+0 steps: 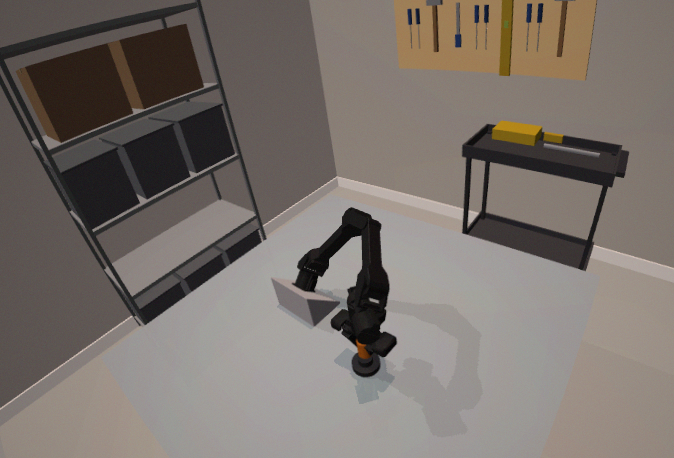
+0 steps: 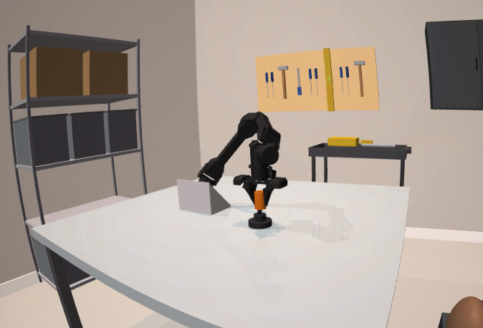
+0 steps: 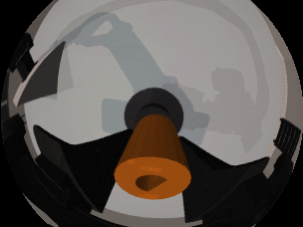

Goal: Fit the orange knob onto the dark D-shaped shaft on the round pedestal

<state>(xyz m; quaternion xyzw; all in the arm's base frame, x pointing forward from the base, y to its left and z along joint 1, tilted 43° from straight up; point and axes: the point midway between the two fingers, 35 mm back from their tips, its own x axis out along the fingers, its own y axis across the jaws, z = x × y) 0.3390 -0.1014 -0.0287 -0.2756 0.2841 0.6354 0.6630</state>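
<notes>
My gripper tip is now 40 mm above the dark round pedestal. The rest, counted from my gripper tip: orange knob: 20 mm above.
</notes>
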